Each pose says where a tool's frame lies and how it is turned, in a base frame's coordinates. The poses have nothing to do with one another.
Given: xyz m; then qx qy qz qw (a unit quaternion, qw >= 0).
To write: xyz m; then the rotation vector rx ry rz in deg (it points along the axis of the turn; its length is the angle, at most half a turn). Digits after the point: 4 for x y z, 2 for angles.
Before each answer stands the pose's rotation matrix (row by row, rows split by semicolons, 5 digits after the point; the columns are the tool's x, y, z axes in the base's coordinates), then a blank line. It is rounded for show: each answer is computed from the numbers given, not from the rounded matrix.
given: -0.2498 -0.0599 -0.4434 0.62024 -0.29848 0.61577 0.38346
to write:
0.06348 -0.84250 0.53494; 0.10199 -0.52774 -0.84326; 0.99276 0.10808 0.05243

-0.2498 -0.0599 -0.4434 90.60 -43.60 89.95
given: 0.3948 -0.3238 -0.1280 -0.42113 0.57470 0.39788 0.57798
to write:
0.02282 -0.94398 0.32921; -0.02411 0.32868 0.94413; -0.99945 -0.02949 -0.01526

0.3948 -0.3238 -0.1280 -56.45 77.03 53.33
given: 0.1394 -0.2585 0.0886 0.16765 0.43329 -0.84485 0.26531
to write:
-0.80301 0.59357 -0.05337; -0.30301 -0.48374 -0.82108; -0.51319 -0.64317 0.56831

0.1394 -0.2585 0.0886 25.95 67.06 -130.76
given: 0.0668 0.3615 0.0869 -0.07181 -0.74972 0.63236 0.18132
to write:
-0.92393 -0.12165 -0.36270; 0.33700 0.18992 -0.92215; 0.18106 -0.97423 -0.13448

0.0668 0.3615 0.0869 -11.62 -121.30 102.31
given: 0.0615 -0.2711 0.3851 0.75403 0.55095 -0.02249 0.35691
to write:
0.39190 0.84692 0.35936; 0.81481 -0.13814 -0.56302; -0.42720 0.51346 -0.74422

0.0615 -0.2711 0.3851 111.54 81.50 -3.33
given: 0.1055 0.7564 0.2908 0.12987 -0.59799 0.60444 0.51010
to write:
-0.44587 -0.77197 -0.45307; 0.46132 0.23558 -0.85538; 0.76706 -0.59040 0.25109

0.1055 0.7564 0.2908 17.92 -82.50 83.39
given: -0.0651 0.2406 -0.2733 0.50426 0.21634 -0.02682 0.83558
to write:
0.90495 0.26301 0.33449; 0.17336 0.49000 -0.85431; -0.38859 0.83110 0.39783

-0.0651 0.2406 -0.2733 61.18 26.25 -3.25
